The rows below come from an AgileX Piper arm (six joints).
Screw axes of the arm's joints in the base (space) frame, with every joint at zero. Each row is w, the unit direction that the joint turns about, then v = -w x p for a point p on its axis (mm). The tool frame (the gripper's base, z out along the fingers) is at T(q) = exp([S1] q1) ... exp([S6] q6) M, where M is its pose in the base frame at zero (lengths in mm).
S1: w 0 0 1 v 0.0 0.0 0.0
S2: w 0 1 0 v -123.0 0.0 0.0
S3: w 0 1 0 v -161.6 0.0 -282.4
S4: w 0.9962 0 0.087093 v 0.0 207.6 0.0
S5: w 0 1 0 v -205.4 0.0 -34.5
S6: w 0.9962 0 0.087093 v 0.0 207.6 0.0
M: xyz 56.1 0.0 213.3 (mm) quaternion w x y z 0.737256 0 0.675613 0
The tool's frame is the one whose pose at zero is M.
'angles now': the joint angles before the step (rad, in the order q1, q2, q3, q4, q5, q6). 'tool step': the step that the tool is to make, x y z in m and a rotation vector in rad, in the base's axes. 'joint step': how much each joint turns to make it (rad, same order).
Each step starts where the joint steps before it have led.
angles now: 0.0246, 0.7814, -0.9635, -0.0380, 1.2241, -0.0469
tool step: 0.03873, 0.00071, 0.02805, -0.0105, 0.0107, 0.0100
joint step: 0.0000, 0.1690, -0.1803, -0.0025, 0.0218, -0.0141
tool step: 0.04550, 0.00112, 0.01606, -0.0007, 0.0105, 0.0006
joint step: 0.0000, 0.1729, -0.1623, 0.0000, 0.0000, -0.0007
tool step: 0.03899, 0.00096, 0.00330, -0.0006, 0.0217, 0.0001
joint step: 0.0000, 0.1402, -0.1184, 0.0000, -0.0001, -0.0001
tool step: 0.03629, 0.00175, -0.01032, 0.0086, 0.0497, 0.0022
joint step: 0.0000, 0.1283, -0.0788, 0.0101, 0.0000, 0.0000
